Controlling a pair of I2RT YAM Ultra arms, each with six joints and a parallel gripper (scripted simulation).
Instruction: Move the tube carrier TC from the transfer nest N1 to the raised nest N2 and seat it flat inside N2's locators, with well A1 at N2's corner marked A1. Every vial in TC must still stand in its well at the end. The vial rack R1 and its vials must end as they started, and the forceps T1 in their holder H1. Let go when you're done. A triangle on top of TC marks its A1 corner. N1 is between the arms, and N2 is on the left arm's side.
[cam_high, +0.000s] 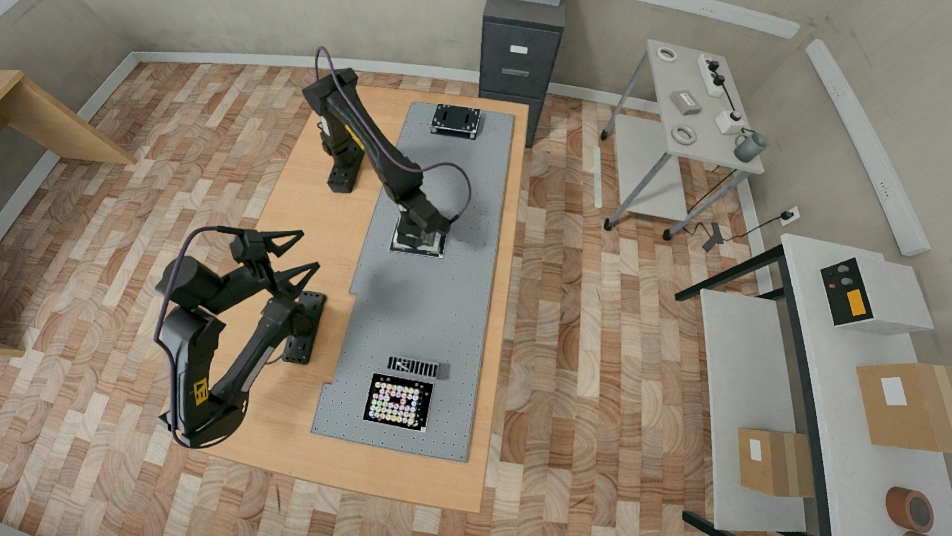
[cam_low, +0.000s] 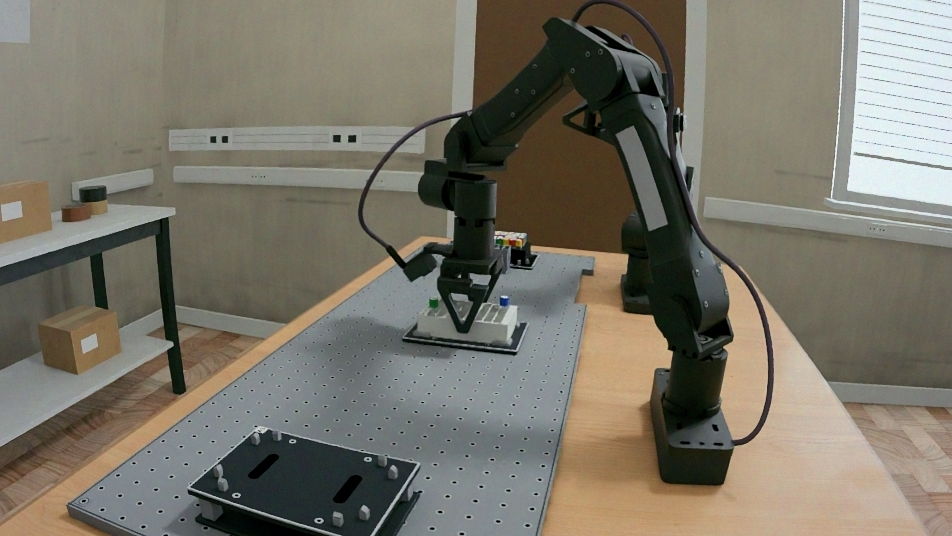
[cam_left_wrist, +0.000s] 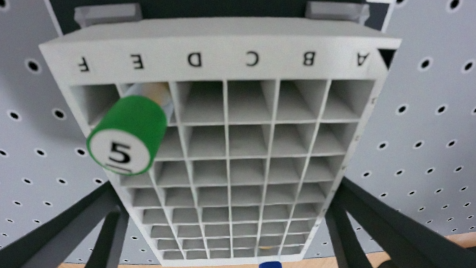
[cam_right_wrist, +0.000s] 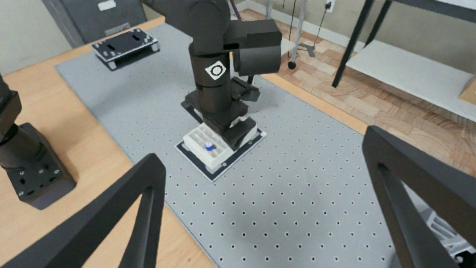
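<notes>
The transfer nest N1 lies 2 cm below my left hand. Also, from my left hand: grey holder H1: 38 cm to the right, 4 cm ahead, 1 cm below; then forceps T1: 38 cm to the right, 4 cm above, 3 cm ahead; then white tube carrier TC: 1 cm below.
</notes>
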